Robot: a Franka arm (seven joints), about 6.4 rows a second.
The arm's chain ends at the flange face. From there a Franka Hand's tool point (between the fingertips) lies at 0.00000 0.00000 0.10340 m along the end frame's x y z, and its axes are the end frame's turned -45 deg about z.
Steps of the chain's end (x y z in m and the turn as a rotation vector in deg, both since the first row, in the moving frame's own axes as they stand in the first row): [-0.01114, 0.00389, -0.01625, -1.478, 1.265, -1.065]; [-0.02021, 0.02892, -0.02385, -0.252, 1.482, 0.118]
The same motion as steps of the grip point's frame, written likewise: [-0.01087, -0.00162, -0.01631, -1.940, -0.151, -1.065]; [-0.03317, 0.00837, -0.02389, -1.226, 0.870, 0.118]
